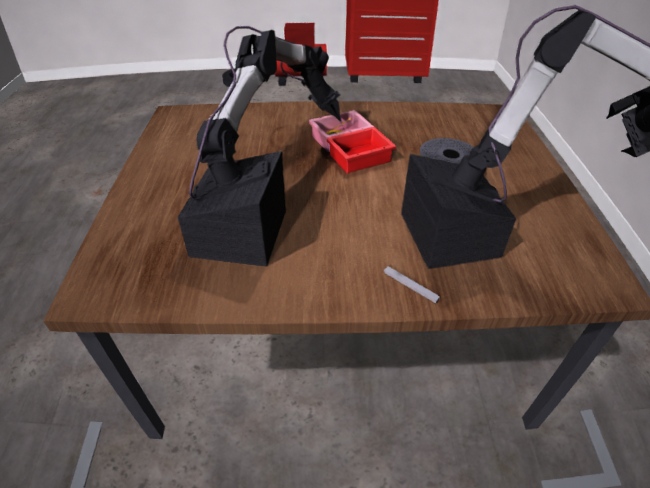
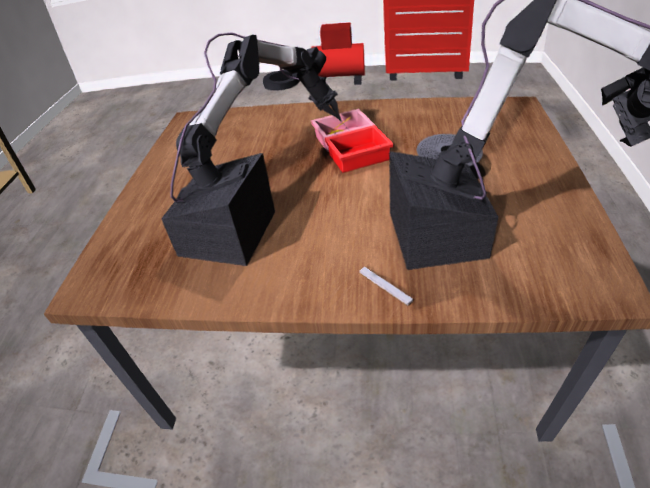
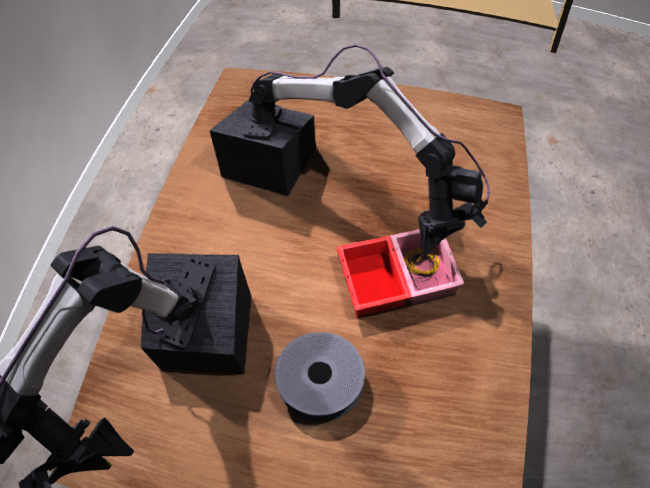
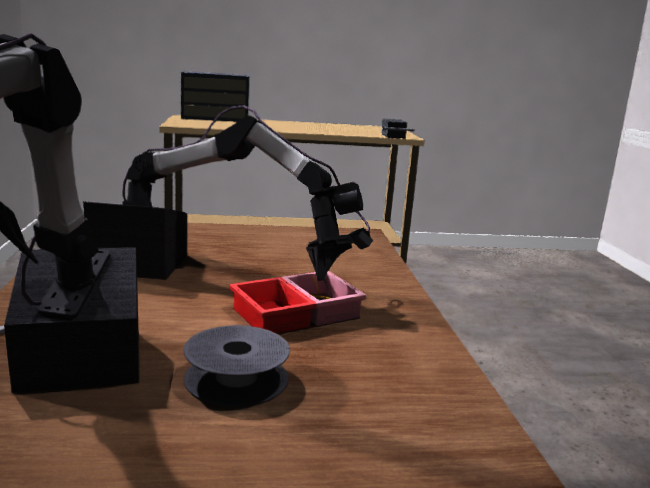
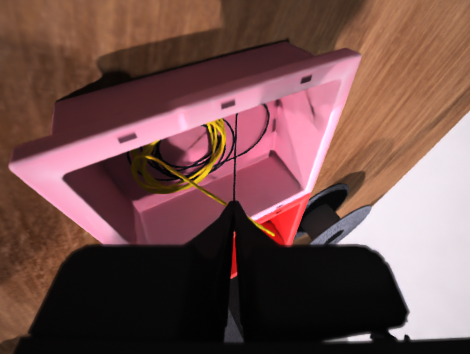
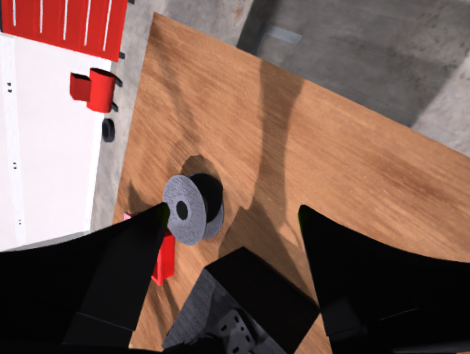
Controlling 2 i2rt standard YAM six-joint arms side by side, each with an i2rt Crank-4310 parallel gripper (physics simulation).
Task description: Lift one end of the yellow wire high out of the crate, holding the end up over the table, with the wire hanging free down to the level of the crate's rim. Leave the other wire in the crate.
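Frame: origin at the left arm's base, x back, y down, z right, level; metres.
Seen in the pictures: left gripper, fingertip midpoint: [image 1: 340, 121] [image 2: 340, 120] [image 3: 425, 255] [image 4: 320, 280] [image 5: 234, 204]; right gripper, fingertip midpoint: [image 1: 616, 133] [image 2: 613, 121] [image 3: 121, 460] [image 4: 8, 289] [image 6: 233, 207]; left arm's base, origin of the base link: [image 1: 231, 182] [image 2: 212, 185] [image 3: 263, 122]; right arm's base, origin of the base link: [image 1: 462, 185] [image 2: 442, 182] [image 3: 188, 302] [image 4: 76, 282] [image 6: 214, 351].
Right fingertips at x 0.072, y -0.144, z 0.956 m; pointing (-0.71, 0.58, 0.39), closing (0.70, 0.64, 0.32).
Observation:
Pixels of each thing's top centre, then the offset from my right fingertips to it. "spot": a spot on its surface instead.
- yellow wire, surface spot: [image 5: 165, 189] spot: dz -0.648, dx -0.487, dy +0.300 m
- pink crate, middle of its top: [image 5: 234, 186] [image 4: 322, 285] [image 3: 427, 259] [image 2: 342, 122] [image 1: 341, 122] dz -0.616, dx -0.536, dy +0.247 m
- black wire, surface spot: [image 5: 235, 165] spot: dz -0.614, dx -0.549, dy +0.254 m
- empty red crate, middle of its top: [image 4: 272, 293] [image 3: 373, 271] [image 2: 358, 140] [image 1: 361, 141] [image 6: 149, 254] dz -0.569, dx -0.405, dy +0.247 m
- grey spool, middle of its top: [image 4: 237, 347] [image 3: 319, 372] [image 5: 333, 237] [image 6: 181, 210] [image 2: 449, 149] [image 1: 451, 153] dz -0.297, dx -0.305, dy +0.244 m
- light bar, middle of its top: [image 2: 385, 284] [image 1: 411, 282] dz -0.542, dx +0.162, dy +0.300 m
The yellow wire [image 5: 165, 189] [image 3: 426, 273] lies coiled in the pink crate [image 5: 75, 150] [image 3: 435, 291] [image 4: 336, 312], one end rising to the fingertips. My left gripper [image 5: 234, 204] [image 3: 423, 253] [image 4: 321, 276] [image 1: 340, 119] is shut on the yellow wire near its end, at about rim height over the crate; a short tip sticks out beyond the fingers. The black wire [image 5: 235, 165] lies looped in the same crate, and one straight stretch runs up to the same fingertips; I cannot tell whether it is pinched. My right gripper [image 6: 233, 207] [image 3: 120, 458] is open and empty, far from the crates.
An empty red crate [image 3: 382, 309] [image 1: 367, 162] adjoins the pink one. A grey spool [image 3: 343, 367] [image 4: 262, 351] stands on the table nearby. A light bar [image 1: 411, 284] [image 2: 385, 285] lies near the table's front edge. Black blocks carry both arms.

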